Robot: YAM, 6 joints.
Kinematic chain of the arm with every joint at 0, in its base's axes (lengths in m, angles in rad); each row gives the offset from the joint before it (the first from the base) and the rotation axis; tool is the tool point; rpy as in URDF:
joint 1: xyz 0 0 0.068 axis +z
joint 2: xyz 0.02 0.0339 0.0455 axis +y
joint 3: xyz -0.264 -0.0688 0 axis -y
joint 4: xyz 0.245 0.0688 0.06 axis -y
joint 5: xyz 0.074 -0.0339 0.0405 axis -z
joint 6: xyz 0.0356 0 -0.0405 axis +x
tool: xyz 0 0 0 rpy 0 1.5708 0
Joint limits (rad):
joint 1: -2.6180..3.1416
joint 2: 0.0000..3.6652
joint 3: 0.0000..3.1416
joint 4: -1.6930..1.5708
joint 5: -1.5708..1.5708
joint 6: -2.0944..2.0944
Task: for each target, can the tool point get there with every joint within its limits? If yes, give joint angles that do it. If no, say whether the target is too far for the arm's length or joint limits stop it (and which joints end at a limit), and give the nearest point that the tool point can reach.
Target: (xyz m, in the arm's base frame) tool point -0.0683 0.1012 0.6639
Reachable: yes | joints 2.4227 1.5131 2.7261 -0.8034 1.0660 -0.7320
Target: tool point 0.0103 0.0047 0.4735
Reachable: yes | joints 0.6866 0.3987 0.8127 0.8403 0.0820 -1.2438
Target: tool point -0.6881 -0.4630 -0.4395
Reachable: no: too far | nearest point -0.4493 -0.3023 -0.2309 | short by 0.355 m
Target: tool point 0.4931 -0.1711 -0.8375
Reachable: no: too far | nearest point 0.3431 -0.1191 -0.3617 | short by 0.502 m
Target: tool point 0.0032 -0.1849 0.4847
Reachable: yes | joints -1.4026 0.9725 1.2441 0.0402 0.8947 1.4609
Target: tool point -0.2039 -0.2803 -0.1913
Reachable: yes | joints -2.1455 3.1890 1.9295 -1.0441 0.5558 -0.3310
